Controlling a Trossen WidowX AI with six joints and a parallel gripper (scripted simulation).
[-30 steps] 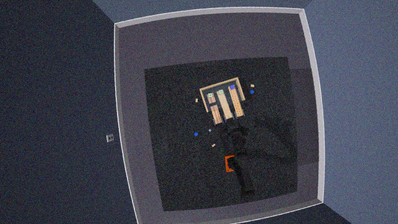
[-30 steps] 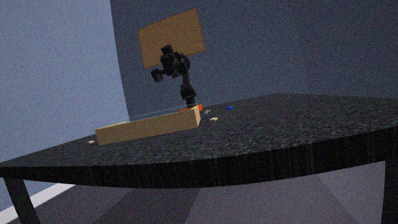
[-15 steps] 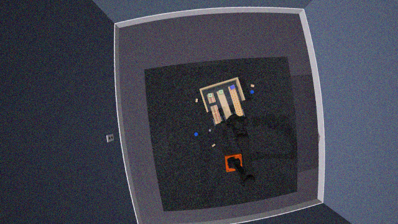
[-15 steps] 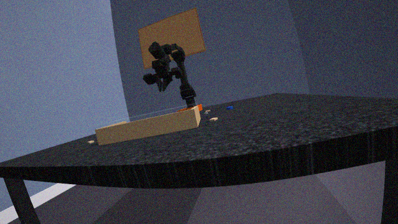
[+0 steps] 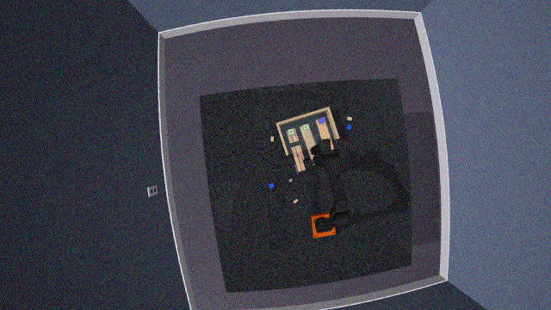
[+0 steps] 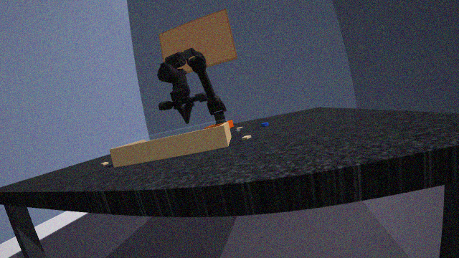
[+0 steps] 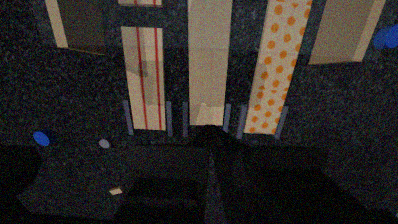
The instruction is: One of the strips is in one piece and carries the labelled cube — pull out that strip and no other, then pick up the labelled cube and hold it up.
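My gripper tip is 10 cm to the left of the strip, 9 cm short of it and 7 cm above it.
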